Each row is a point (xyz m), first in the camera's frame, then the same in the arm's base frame.
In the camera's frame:
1: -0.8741 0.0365 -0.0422
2: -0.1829 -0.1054 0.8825
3: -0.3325 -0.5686 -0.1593
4: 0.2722 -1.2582 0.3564
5: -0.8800 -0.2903 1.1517
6: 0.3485 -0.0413 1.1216
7: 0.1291 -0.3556 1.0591
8: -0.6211 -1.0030 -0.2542
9: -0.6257 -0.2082 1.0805
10: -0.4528 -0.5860 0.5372
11: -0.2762 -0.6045 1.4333
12: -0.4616 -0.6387 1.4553
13: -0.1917 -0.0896 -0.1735
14: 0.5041 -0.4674 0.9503
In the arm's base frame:
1: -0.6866 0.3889 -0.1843
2: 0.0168 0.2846 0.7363
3: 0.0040 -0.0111 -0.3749
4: 0.7791 -0.5847 0.0463
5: -0.5995 -0.1314 0.9355
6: 0.5084 0.4510 1.0088
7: 0.3868 0.1041 0.8833
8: -0.1501 -0.4849 -0.5559
9: -0.3788 0.0294 0.8919
10: -0.1063 -0.1836 0.3019
11: 0.0685 -0.3096 1.1896
12: -0.0996 -0.3973 1.1963
13: 0.0036 0.4829 -0.3010
14: 0.7781 0.1221 0.7759

